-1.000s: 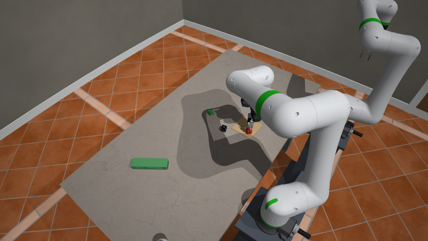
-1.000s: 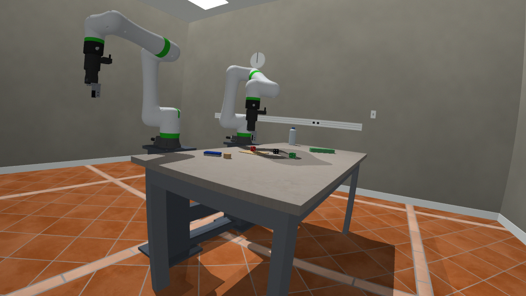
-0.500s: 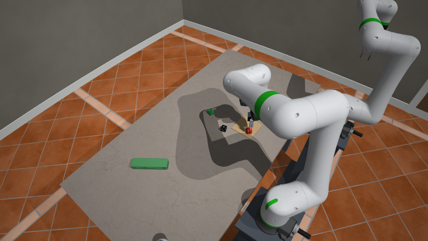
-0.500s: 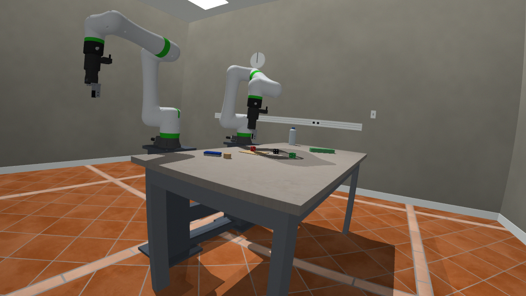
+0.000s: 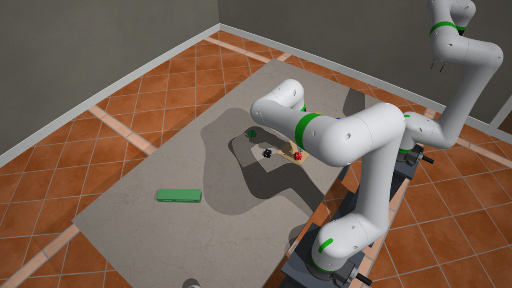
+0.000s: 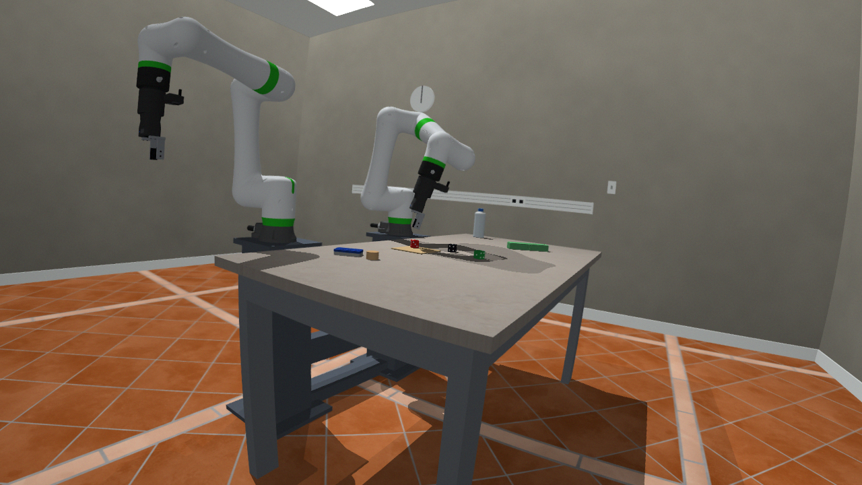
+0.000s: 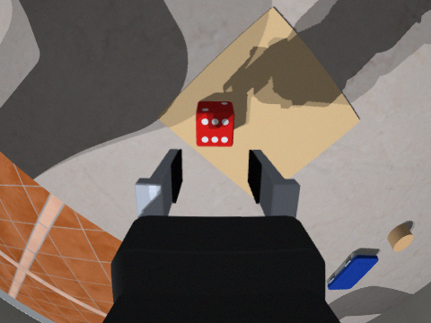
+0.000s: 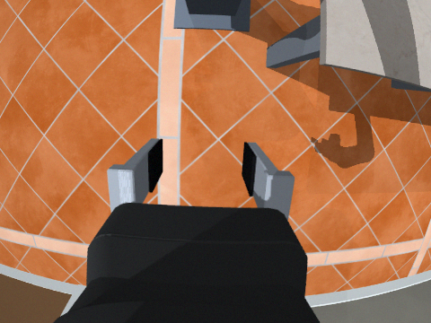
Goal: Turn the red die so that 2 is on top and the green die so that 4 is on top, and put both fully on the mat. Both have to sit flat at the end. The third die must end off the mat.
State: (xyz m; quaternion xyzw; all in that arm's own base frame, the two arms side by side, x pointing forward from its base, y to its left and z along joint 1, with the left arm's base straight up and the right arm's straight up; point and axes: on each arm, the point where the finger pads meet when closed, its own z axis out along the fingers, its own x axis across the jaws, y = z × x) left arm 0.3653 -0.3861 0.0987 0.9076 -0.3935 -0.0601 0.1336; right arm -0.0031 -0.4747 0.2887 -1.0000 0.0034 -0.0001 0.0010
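Right now the red die is 8 cm below my left hand. Also, from my left hand: tan mat: 3 cm ahead, 3 cm to the right, 10 cm below; then green die: 28 cm ahead, 3 cm to the left, 8 cm below; then black die: 13 cm ahead, 8 cm to the left, 8 cm below.
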